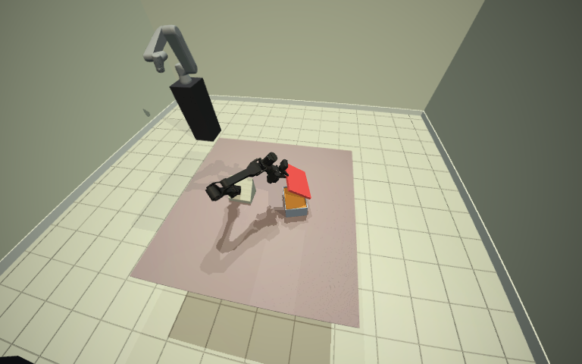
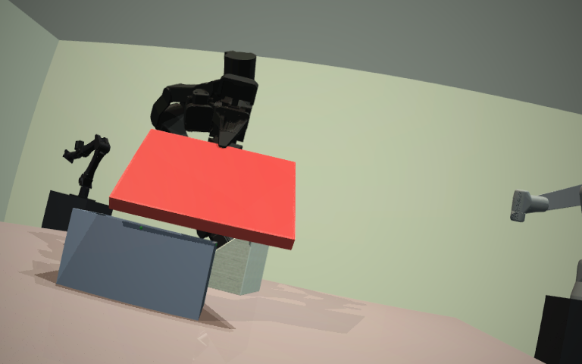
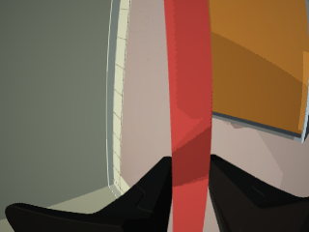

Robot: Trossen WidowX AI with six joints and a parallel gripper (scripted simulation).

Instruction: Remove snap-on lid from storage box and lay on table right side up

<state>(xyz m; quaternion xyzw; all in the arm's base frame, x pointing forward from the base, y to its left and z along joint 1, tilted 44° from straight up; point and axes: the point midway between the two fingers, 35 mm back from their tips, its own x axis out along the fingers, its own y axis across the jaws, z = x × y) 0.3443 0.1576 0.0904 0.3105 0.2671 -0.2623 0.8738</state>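
Right now my gripper tip is 60 mm short of the red lid, 50 mm above it and 20 mm to the right of it. Round my gripper tip: storage box (180 mm below, 60 mm to the right, 60 mm ahead).
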